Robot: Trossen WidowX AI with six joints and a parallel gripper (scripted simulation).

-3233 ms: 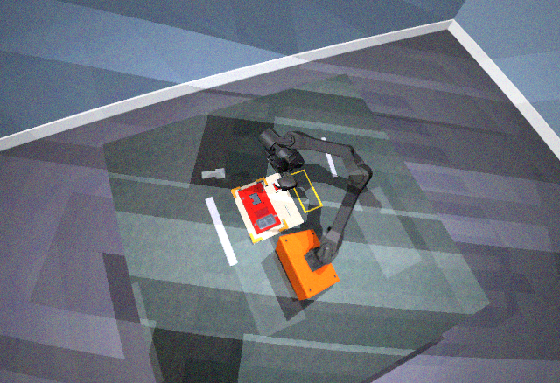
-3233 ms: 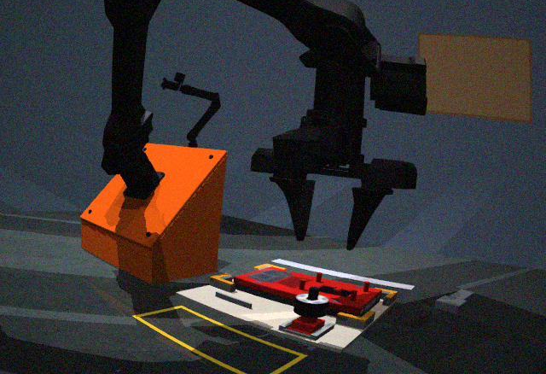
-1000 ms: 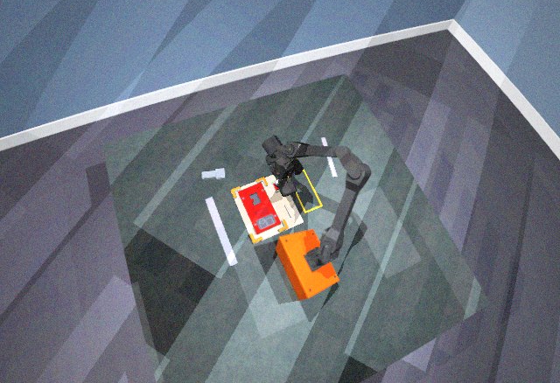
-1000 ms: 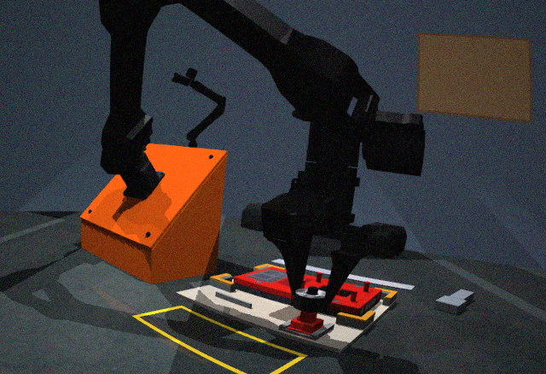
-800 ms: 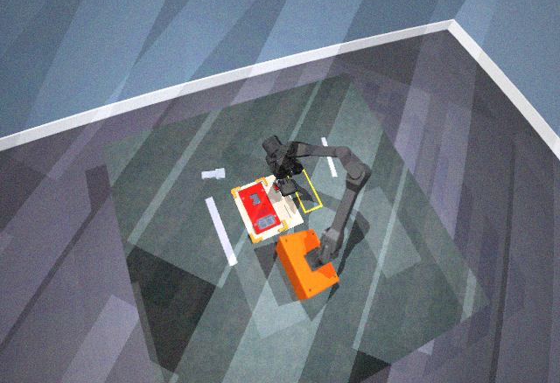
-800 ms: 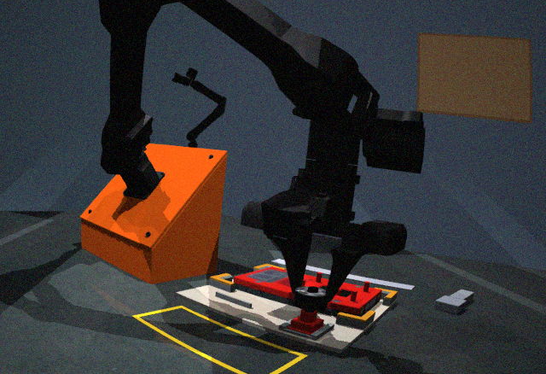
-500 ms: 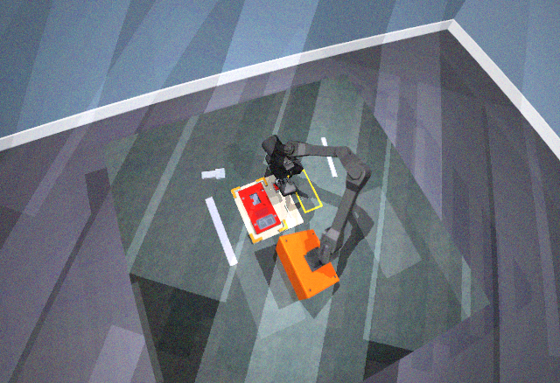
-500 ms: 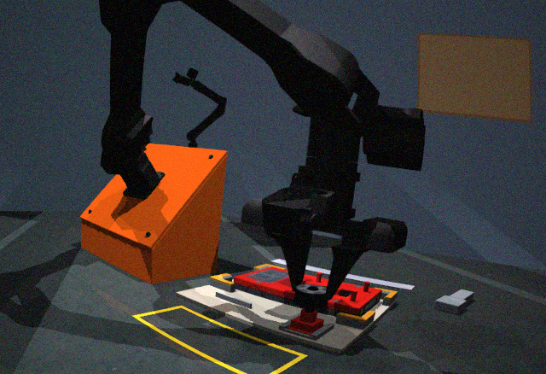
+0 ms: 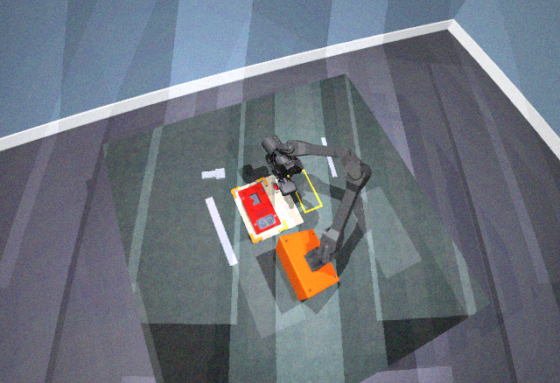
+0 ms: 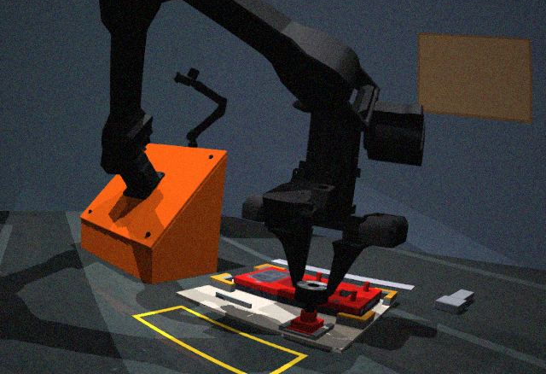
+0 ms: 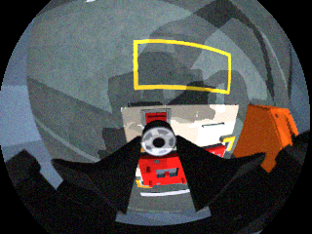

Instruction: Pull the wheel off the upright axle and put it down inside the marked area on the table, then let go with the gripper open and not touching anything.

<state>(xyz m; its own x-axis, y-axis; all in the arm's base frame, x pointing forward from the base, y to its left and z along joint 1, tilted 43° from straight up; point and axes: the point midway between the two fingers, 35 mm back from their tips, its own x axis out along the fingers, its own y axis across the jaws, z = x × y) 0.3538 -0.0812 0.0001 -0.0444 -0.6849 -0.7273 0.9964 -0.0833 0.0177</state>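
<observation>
Right now the axle is 2 cm below my gripper tip. The rest, counted from my gripper tip: wheel right at my gripper tip.
</observation>
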